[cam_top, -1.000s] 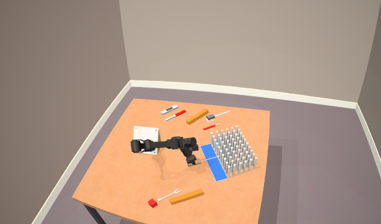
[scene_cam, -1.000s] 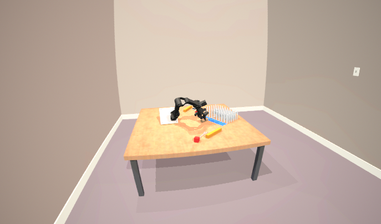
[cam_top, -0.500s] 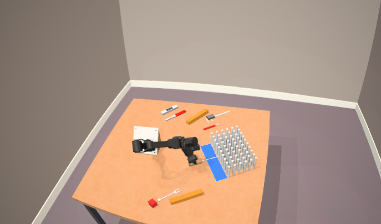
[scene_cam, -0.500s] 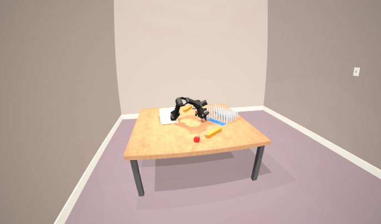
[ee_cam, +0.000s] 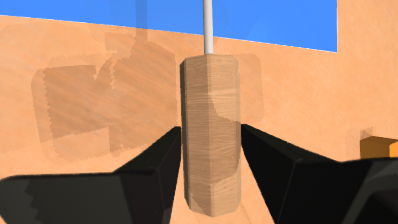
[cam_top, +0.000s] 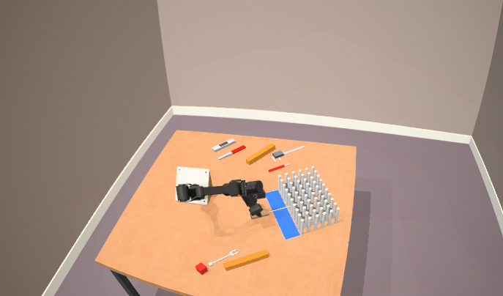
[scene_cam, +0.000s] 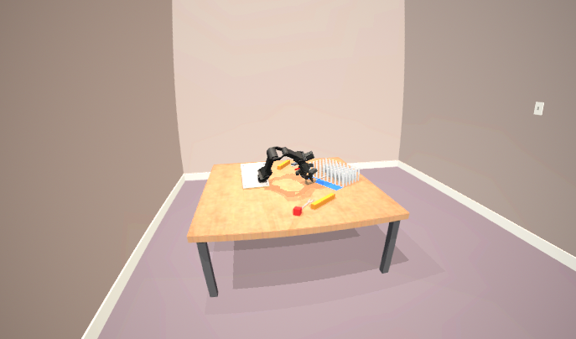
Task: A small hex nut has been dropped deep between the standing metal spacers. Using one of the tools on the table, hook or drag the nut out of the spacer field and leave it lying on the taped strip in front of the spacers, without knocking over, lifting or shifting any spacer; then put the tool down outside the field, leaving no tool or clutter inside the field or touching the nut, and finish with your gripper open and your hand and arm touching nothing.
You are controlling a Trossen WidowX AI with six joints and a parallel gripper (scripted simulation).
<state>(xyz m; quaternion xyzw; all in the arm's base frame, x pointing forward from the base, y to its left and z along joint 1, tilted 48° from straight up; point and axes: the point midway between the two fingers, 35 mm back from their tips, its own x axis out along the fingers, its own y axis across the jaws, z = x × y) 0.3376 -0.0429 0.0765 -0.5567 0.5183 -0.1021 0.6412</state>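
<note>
My gripper tip is now 11 cm short of the blue taped strip, 6 cm to the right of it and 4 cm above it. Also, from my gripper tip: fork tool: 30 cm to the right, 12 cm behind, 3 cm below; thin red tool: 44 cm to the left, 5 cm ahead, 3 cm below; hex nut: 26 cm ahead, 14 cm to the left, 3 cm below.
</note>
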